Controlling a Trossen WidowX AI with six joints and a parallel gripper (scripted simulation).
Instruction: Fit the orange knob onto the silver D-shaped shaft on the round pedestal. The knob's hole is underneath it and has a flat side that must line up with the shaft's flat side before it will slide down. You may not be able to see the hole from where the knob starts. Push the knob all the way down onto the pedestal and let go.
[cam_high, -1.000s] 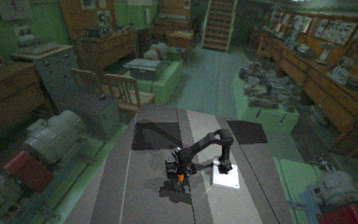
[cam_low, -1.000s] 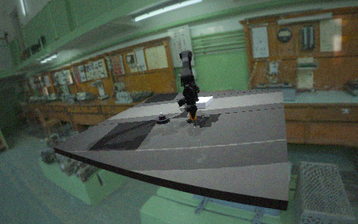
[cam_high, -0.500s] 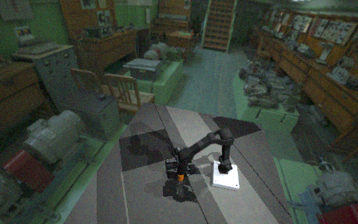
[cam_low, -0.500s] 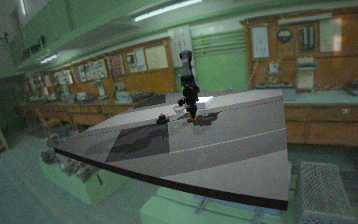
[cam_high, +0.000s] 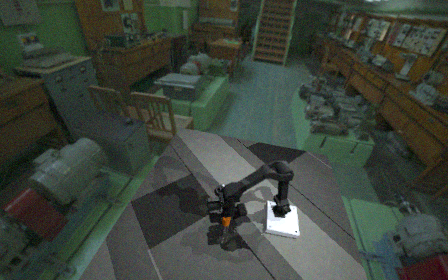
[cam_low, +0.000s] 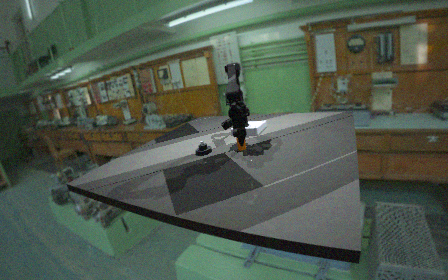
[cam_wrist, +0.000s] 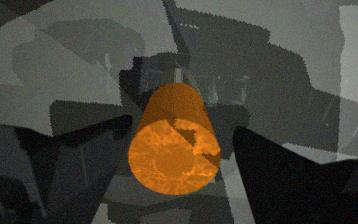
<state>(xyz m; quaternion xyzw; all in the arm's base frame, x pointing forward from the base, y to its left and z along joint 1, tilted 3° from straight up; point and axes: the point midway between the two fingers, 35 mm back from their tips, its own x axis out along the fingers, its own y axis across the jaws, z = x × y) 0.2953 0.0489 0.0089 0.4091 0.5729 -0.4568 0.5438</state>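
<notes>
The orange knob is 2 cm above my gripper tip. Round my gripper tip: silver shaft (2 cm ahead, 20 cm to the right).
</notes>
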